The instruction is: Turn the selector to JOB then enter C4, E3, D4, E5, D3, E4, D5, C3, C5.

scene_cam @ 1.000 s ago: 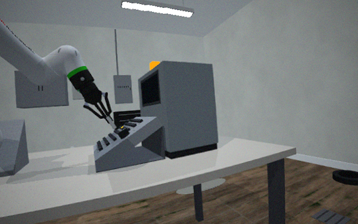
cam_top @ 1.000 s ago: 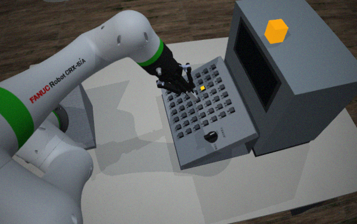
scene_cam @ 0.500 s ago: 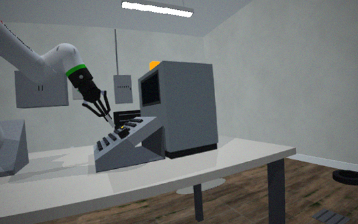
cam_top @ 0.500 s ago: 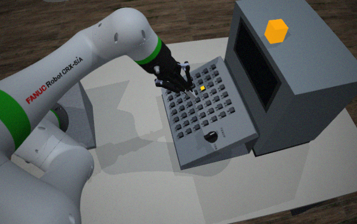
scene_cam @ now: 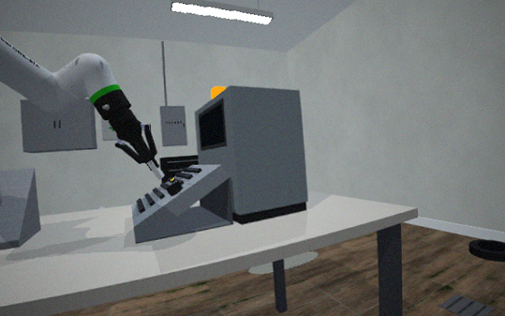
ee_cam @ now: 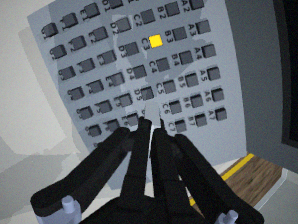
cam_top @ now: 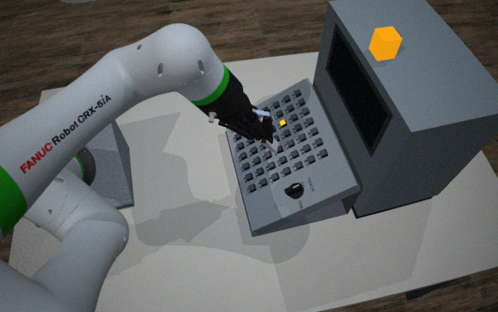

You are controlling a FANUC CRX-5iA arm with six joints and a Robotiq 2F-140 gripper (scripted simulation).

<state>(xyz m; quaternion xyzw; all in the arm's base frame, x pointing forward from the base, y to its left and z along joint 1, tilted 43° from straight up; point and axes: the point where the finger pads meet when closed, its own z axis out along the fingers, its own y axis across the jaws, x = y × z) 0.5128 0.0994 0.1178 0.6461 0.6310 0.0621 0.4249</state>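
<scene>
Now: the selector knob 6 cm ahead of my hand, 11 cm to the right of it and 5 cm below it. The rest, counted from my hand: grey keypad 6 cm ahead, 1 cm to the left, 10 cm below.
</scene>
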